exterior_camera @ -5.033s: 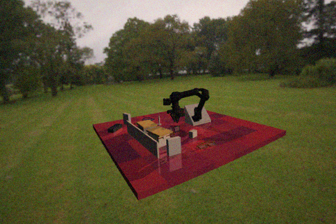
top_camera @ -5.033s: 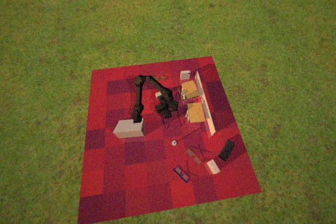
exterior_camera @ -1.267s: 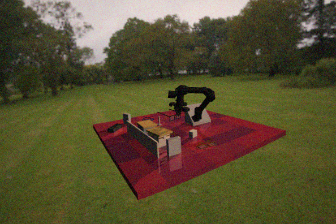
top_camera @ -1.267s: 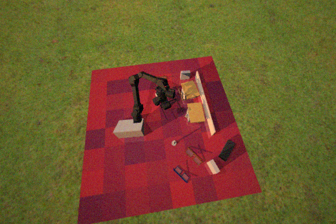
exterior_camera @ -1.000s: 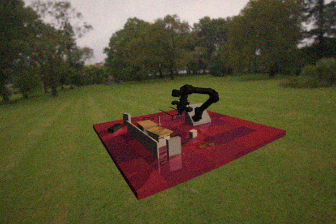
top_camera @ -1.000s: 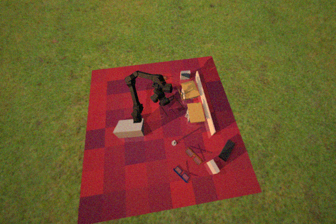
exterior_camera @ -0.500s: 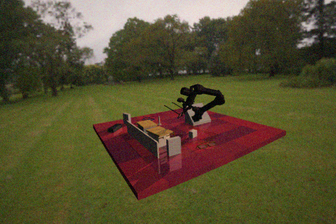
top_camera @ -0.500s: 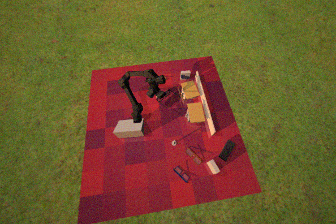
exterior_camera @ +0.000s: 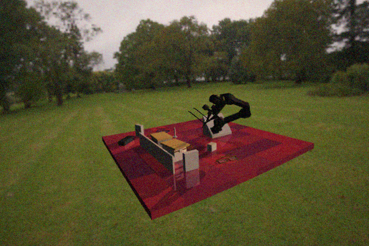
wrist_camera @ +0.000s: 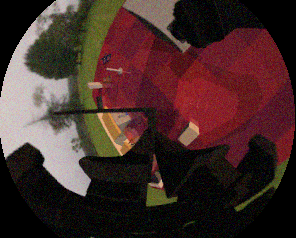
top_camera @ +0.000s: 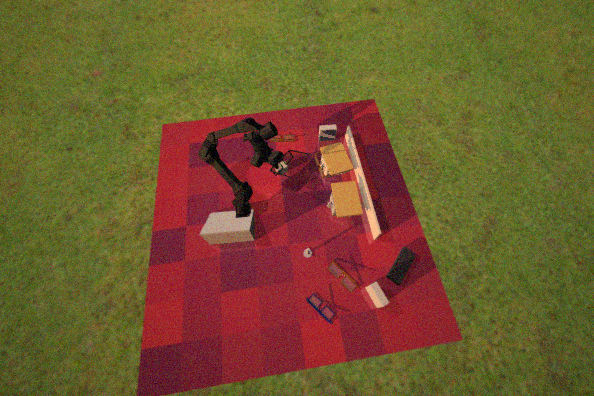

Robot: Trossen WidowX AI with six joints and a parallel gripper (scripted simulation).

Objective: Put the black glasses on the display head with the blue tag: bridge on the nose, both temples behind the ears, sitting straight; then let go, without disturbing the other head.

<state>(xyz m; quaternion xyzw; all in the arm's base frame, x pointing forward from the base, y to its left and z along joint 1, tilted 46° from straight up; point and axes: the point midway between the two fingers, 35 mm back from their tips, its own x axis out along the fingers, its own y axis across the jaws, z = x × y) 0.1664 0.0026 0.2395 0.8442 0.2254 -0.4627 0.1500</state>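
Right now my gripper tip is 290 mm short of the display head, 150 mm to the left of it and 130 mm above it. Round my gripper tip: long pale wall: 420 mm ahead, 140 mm below, 30 mm to the right; then small cube: 160 mm below, 90 mm to the left, 20 mm ahead; then small peg: 360 mm to the right, 170 mm below, 100 mm ahead.
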